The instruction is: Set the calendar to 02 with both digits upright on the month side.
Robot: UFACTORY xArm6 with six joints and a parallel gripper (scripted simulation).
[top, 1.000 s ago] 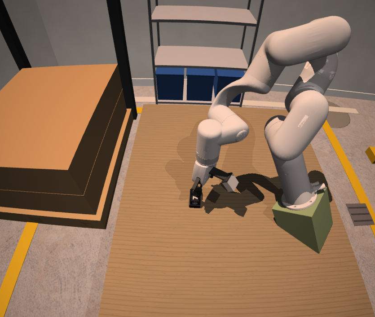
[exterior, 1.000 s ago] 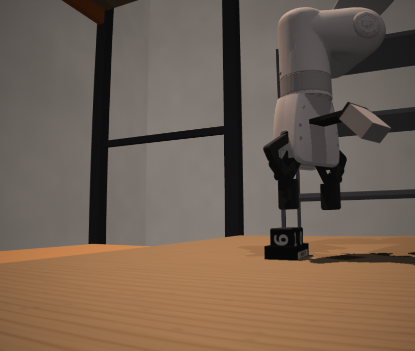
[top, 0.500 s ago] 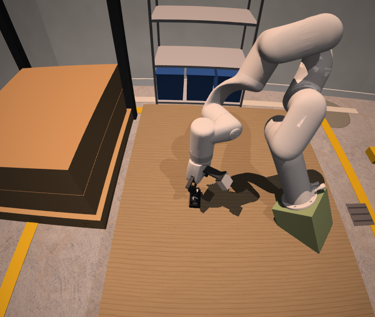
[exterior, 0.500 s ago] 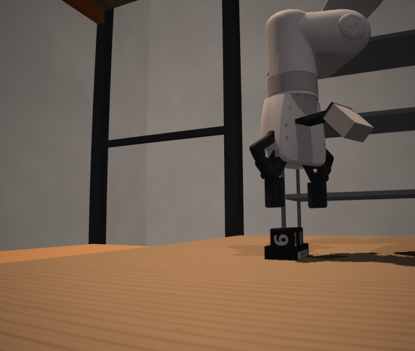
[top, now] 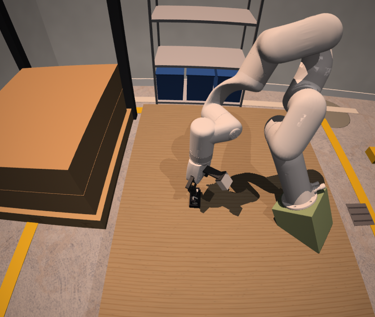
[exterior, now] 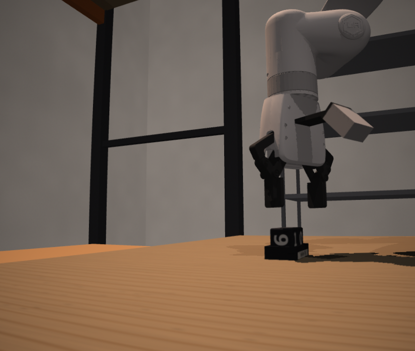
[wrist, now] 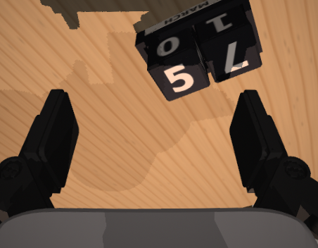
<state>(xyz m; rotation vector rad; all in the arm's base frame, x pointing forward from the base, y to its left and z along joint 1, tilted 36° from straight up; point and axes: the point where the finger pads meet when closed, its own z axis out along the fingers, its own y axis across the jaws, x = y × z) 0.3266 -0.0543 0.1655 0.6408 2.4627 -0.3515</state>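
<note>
The cube is 10 mm ahead of my hand, 40 mm to the left of it and 50 mm below it. Also, from my hand: black calendar tray 10 mm ahead, 30 mm to the left, 70 mm below.
</note>
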